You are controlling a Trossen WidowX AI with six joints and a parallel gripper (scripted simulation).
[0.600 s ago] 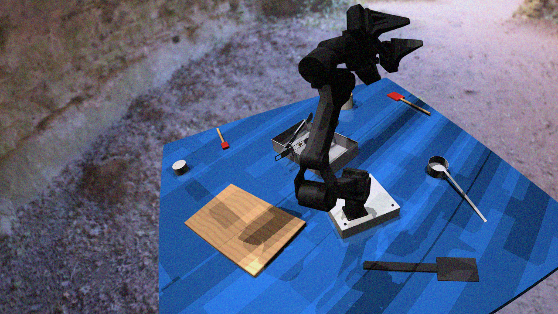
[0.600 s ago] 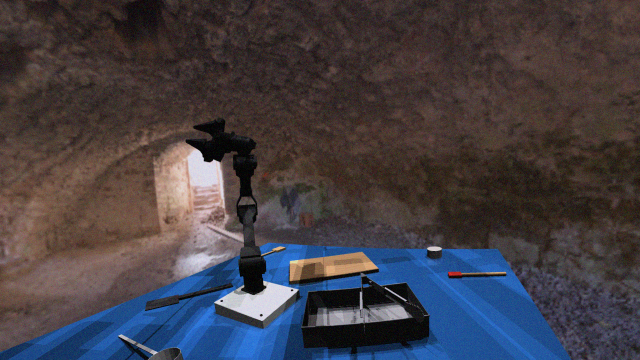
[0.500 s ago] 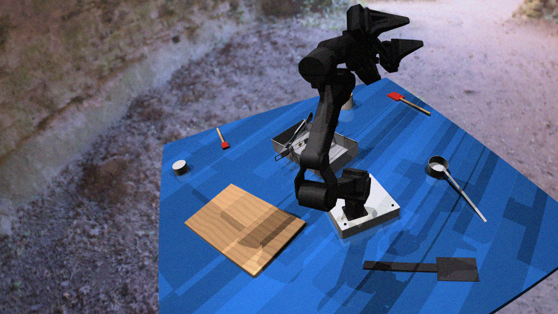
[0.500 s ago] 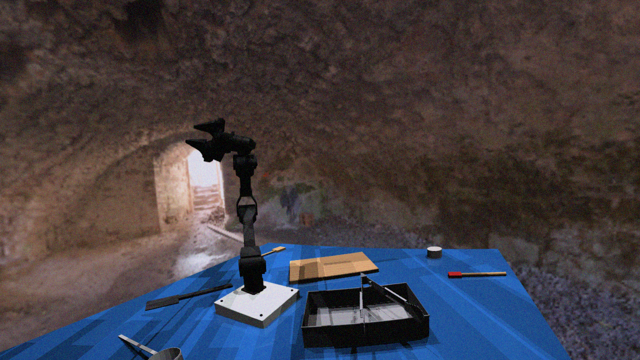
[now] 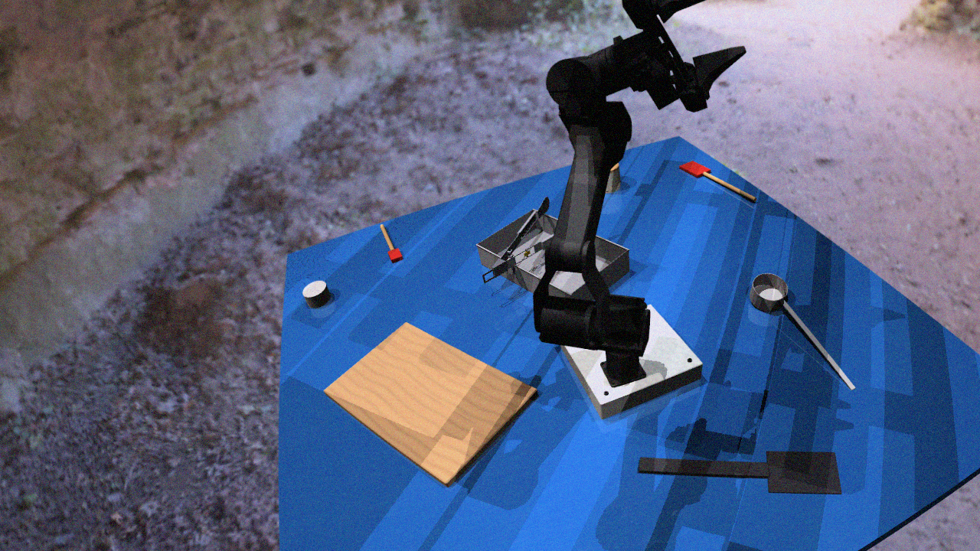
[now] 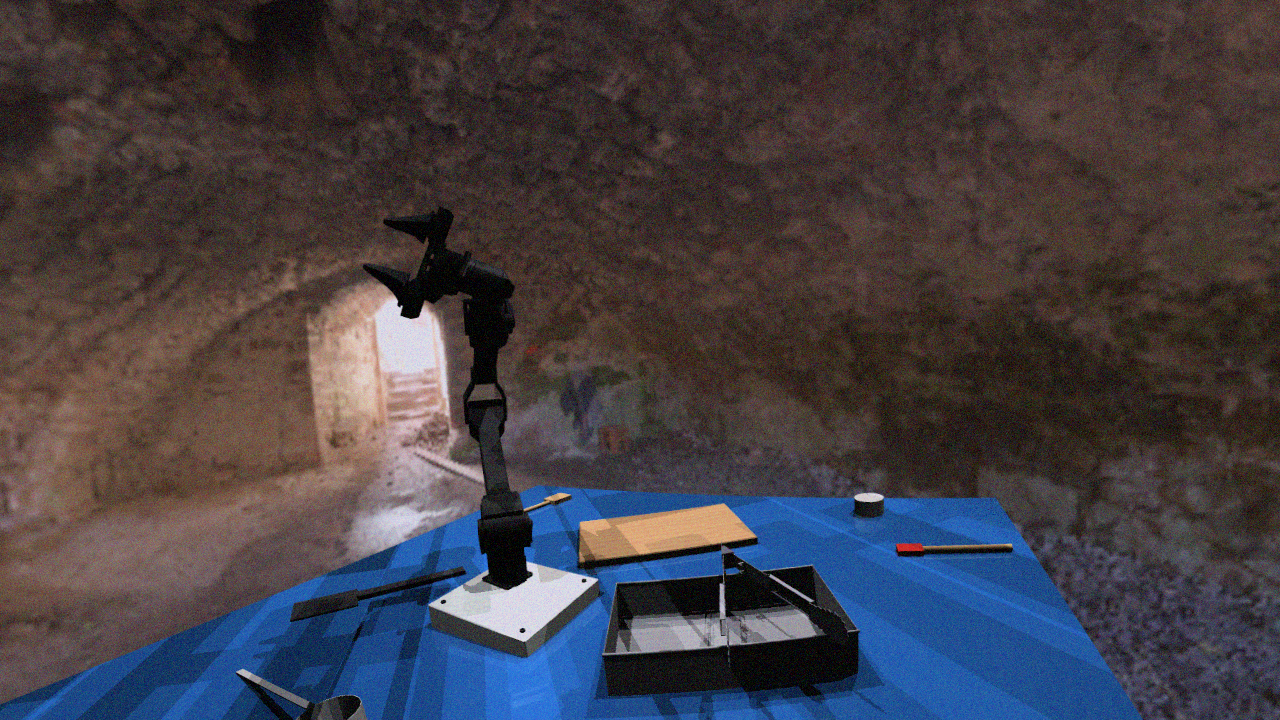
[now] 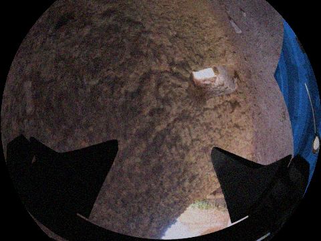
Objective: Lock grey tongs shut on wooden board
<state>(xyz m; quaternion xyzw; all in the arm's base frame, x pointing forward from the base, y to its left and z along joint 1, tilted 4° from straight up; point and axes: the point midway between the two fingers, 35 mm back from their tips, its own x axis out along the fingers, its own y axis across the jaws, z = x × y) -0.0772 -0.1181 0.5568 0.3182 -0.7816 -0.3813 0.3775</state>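
The roasting tin is 440 mm ahead of my gripper tip, 170 mm to the left of it and 580 mm below it. From my gripper tip the other things lie so: black spatula: 200 mm behind, 20 mm to the left, 610 mm below; wooden board: 160 mm ahead, 500 mm to the left, 600 mm below; red spatula: 640 mm ahead, 370 mm to the right, 600 mm below.
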